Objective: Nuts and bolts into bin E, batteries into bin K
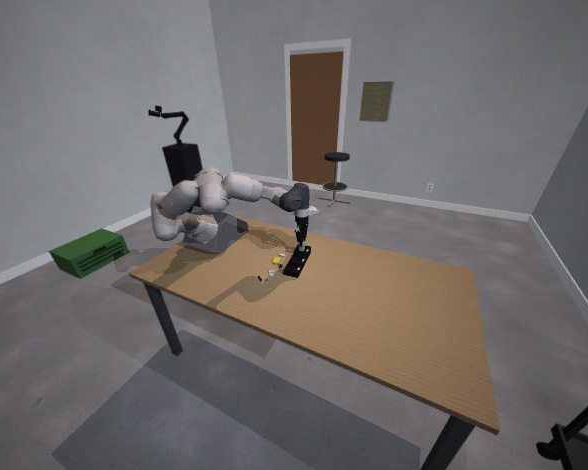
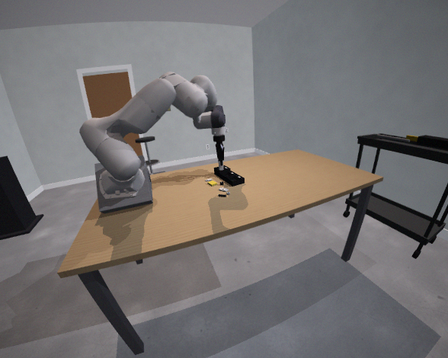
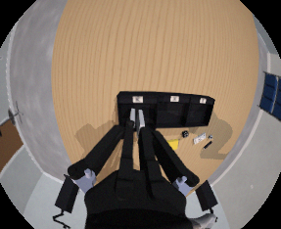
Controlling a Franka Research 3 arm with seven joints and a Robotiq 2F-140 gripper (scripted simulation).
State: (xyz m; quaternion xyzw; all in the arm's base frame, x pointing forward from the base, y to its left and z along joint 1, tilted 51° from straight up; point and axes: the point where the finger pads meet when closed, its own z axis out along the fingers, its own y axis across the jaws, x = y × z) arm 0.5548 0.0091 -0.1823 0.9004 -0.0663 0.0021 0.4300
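Right now the dark piece is 300 mm to the right of my hand, 130 mm behind it and 60 mm below it. The rest, counted from my hand: yellow piece: 120 mm to the right, 110 mm behind, 60 mm below; then white spotted card: 230 mm to the right, 90 mm behind, 60 mm below.
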